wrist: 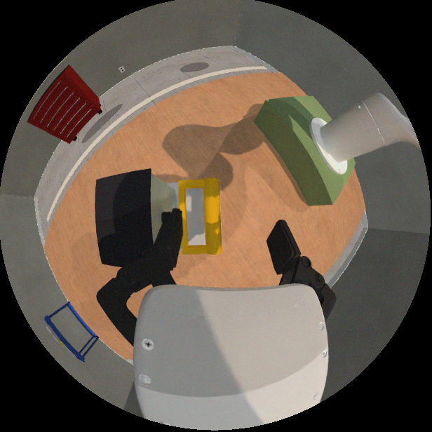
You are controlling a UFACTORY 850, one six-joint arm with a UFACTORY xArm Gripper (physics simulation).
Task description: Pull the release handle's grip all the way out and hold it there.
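Note:
The release handle's yellow grip [213, 215] is a rectangular frame with a thick bar on its right side. It stands beside the black housing [123, 217], whose pale face is turned toward it. My gripper [229, 226] is open, with nothing held. In the view, its left finger overlaps the gap between the housing and the yellow frame, close to the frame's left bar. Its right finger is well to the right of the grip. The left finger hides the stem between housing and grip. Height between fingertips and grip is hard to tell.
A green block [295, 150] with the white arm base [350, 132] stands at the upper right of the wooden table [250, 270]. A red slatted chair [65, 106] is beyond the table at the upper left. A blue frame [64, 331] is at the lower left.

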